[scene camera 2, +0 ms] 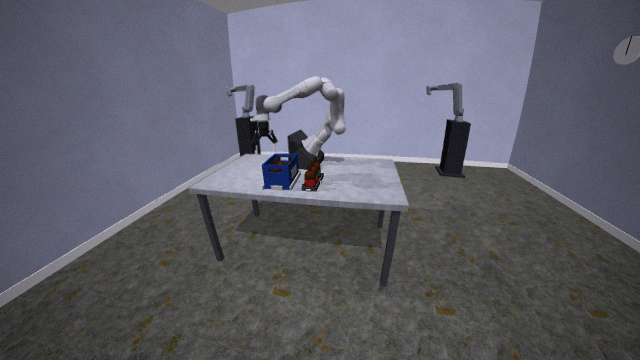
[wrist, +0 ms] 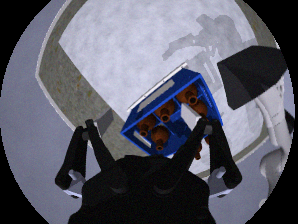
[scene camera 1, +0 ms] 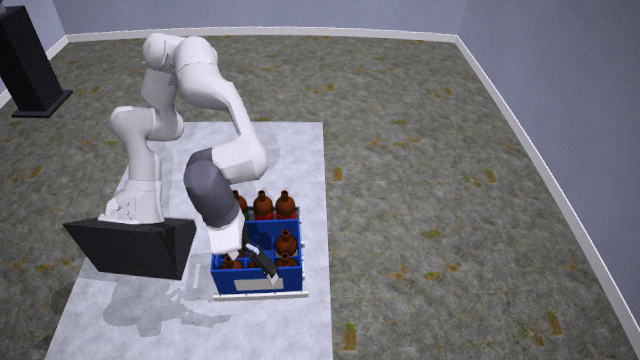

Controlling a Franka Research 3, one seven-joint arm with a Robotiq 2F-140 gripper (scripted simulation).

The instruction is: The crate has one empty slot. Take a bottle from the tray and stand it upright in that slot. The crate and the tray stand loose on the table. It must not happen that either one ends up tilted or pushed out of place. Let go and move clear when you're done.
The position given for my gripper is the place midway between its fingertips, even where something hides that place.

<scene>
I see my gripper [scene camera 1: 254, 268].
My gripper shows as well in the wrist view [wrist: 146, 111].
</scene>
